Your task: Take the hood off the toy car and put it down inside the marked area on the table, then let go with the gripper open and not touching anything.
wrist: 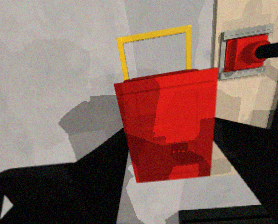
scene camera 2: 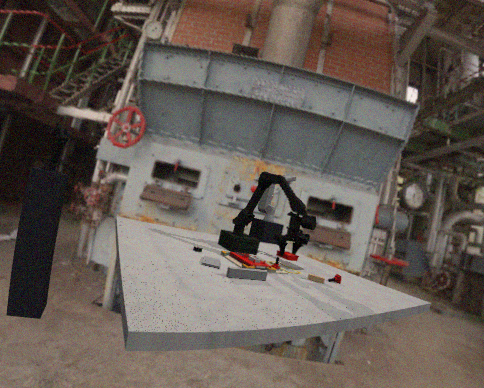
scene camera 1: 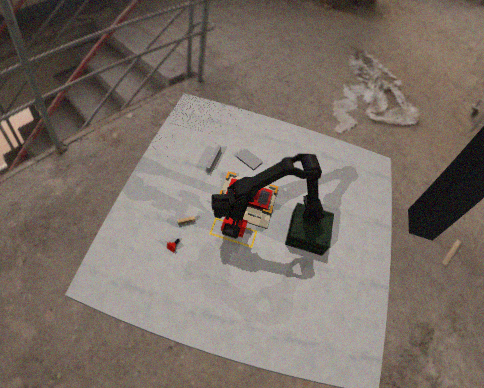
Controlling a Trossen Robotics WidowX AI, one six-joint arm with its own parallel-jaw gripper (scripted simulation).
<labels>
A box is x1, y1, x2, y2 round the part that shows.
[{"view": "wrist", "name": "my gripper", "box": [0, 117, 277, 223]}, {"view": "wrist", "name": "red hood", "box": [114, 67, 217, 182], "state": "held by my gripper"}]
</labels>
